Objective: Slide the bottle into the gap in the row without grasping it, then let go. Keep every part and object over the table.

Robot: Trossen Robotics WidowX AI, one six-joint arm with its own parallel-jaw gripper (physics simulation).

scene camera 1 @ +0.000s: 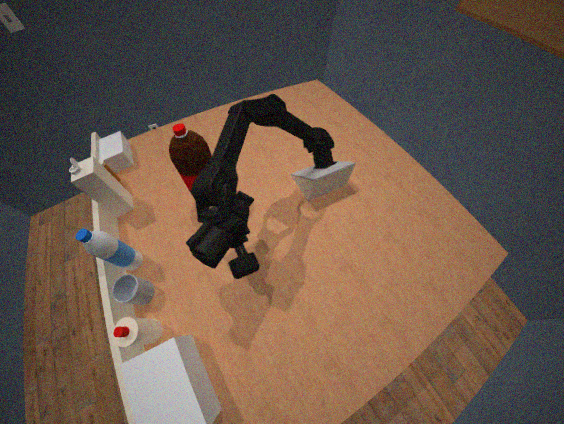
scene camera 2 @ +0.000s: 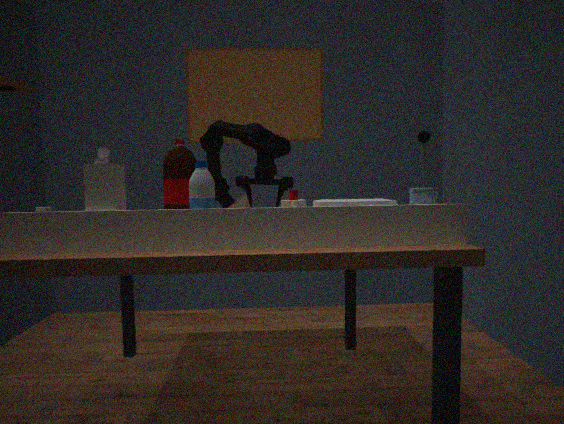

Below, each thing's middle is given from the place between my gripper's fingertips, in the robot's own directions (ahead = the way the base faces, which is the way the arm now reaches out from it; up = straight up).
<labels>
Now: hand 260 mm to the left of the dark brown bottle (scene camera 2: 179, 164), 70 mm below it and 40 mm past it. From my hand the other things lie so: pale spouted carton (scene camera 2: 104, 183): 430 mm to the right, 250 mm ahead, 50 mm above; grey cup (scene camera 1: 128, 288): 290 mm ahead, 80 mm to the right, 30 mm below; blue-capped bottle (scene camera 1: 100, 244): 280 mm ahead, 190 mm to the right, 30 mm above.
</labels>
